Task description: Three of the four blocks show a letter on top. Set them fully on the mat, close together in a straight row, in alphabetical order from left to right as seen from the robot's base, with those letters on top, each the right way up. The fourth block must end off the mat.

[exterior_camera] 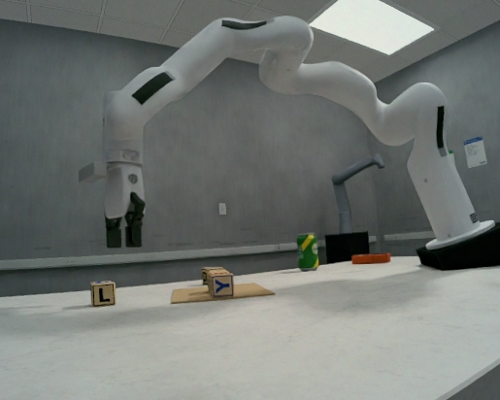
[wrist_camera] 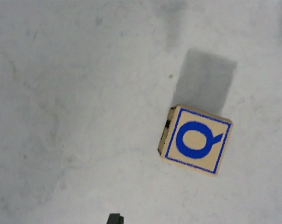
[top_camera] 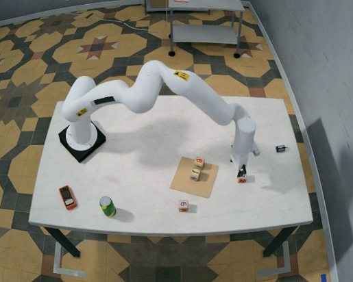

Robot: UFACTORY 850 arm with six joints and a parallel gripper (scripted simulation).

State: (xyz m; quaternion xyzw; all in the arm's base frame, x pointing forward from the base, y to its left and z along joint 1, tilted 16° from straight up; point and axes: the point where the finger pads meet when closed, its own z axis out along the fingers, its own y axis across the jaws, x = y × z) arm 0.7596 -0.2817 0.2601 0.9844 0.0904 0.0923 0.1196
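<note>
The Q block lies 4 cm ahead of my hand and 10 cm below it. From my hand the other things lie so: tan mat (19 cm behind, 5 cm to the left, 12 cm below); small black object (34 cm ahead, 15 cm to the left, 10 cm below); J block (19 cm behind, 5 cm to the left, 9 cm below).
</note>
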